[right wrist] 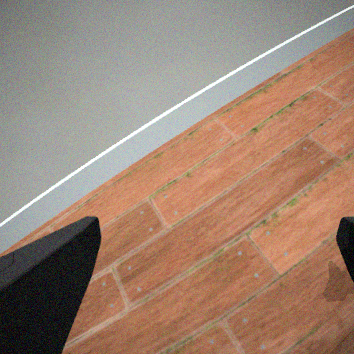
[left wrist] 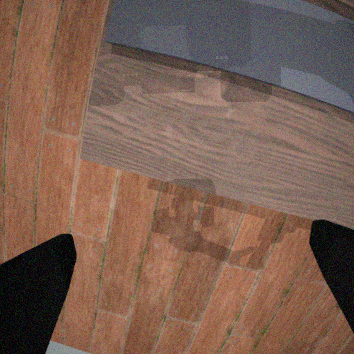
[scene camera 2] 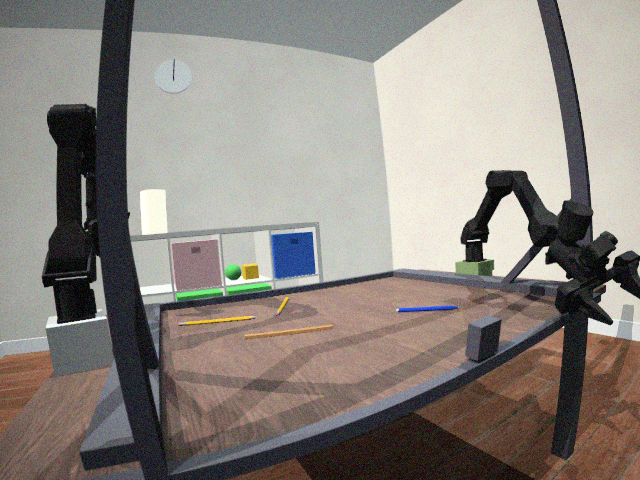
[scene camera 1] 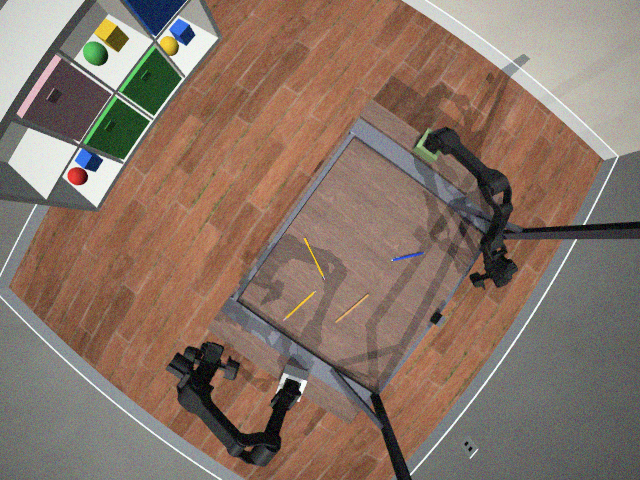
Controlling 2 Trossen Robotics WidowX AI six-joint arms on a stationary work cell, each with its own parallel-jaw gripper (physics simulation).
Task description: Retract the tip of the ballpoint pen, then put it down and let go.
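Places are measured from the left arm's base along level axes (x ahead, y left, z up), in centimetres.
Pixels of known places: left gripper, fingertip midpoint: (left wrist: pixel 193 240); right gripper, fingertip midpoint: (right wrist: pixel 221 229) (scene camera 2: pixel 632 312) (scene camera 1: pixel 494 285); left arm's base, origin of the base link: (scene camera 2: pixel 76 317) (scene camera 1: pixel 291 387); right arm's base, origin of the base link: (scene camera 2: pixel 474 260) (scene camera 1: pixel 432 143).
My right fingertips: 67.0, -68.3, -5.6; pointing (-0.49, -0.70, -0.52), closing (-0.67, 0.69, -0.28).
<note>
Ahead of a thing's pixels: the offset from my right fingertips to its top centre, as dx, dy, dz. "pt": to the spot under its first point.
The blue ballpoint pen {-1.5, +41.4, -1.5} (scene camera 1: pixel 407 256) (scene camera 2: pixel 427 308) lies flat on the table, toward the right in both scene views. One end looks pale; whether its tip is in or out is too small to tell. My right gripper (scene camera 1: pixel 491 276) (scene camera 2: pixel 622 308) (right wrist: pixel 221 229) is open and empty, raised beyond the table's right edge, well apart from the pen. My left gripper (scene camera 1: pixel 211 360) (left wrist: pixel 193 240) is open and empty, outside the table at the lower left of scene camera 1. It does not show in scene camera 2.
Two yellow pencils {-15.7, +77.1, -1.8} (scene camera 1: pixel 314 258) {-35.6, +76.4, -1.6} (scene camera 1: pixel 299 305) and an orange-brown stick {-29.6, +55.8, -1.8} (scene camera 1: pixel 352 308) (scene camera 2: pixel 288 331) lie left of the pen. A dark block {-21.9, +20.2, +3.2} (scene camera 1: pixel 436 317) (scene camera 2: pixel 483 338) sits on the table rim {pt -43.0, +25.3, -2.5} (scene camera 2: pixel 361 415). Dark posts rise at the table's sides.
</note>
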